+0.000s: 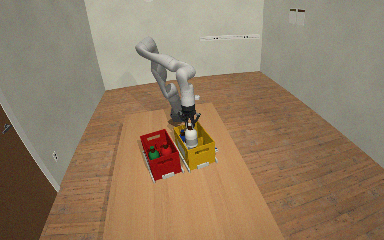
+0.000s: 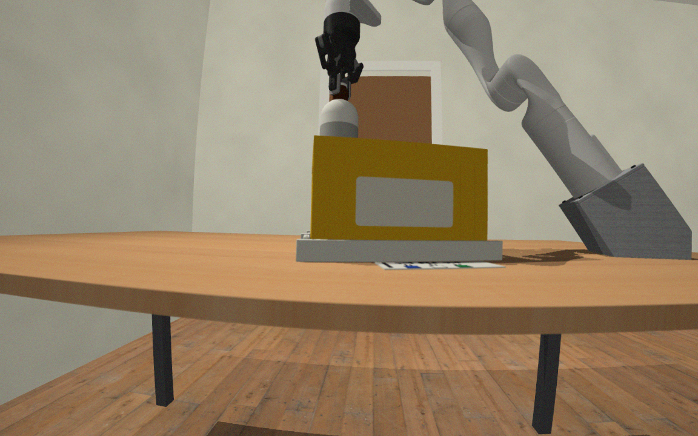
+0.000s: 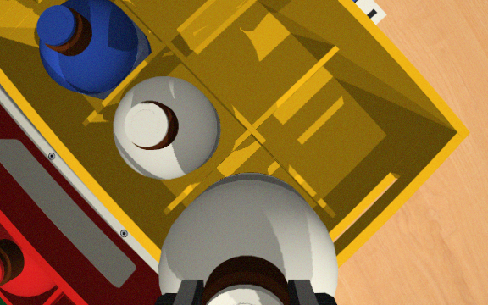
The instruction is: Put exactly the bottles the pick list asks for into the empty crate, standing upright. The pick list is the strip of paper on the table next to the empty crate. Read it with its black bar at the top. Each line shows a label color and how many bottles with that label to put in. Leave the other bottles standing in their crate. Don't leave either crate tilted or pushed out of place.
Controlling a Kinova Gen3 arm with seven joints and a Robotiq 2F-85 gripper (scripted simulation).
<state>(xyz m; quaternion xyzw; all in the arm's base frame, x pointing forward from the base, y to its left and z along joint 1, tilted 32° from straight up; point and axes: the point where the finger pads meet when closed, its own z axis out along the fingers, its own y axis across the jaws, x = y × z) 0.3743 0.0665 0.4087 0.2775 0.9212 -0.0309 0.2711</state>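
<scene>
Right now my hand is 90 mm past the yellow crate, 40 mm to the right of it and 240 mm above it. From my hand the other things lie so: red bottle 80 mm behind, 160 mm to the right, 230 mm below; red crate 80 mm behind, 200 mm to the right, 240 mm below; blue bottle 170 mm behind, 20 mm to the right, 230 mm below.
</scene>
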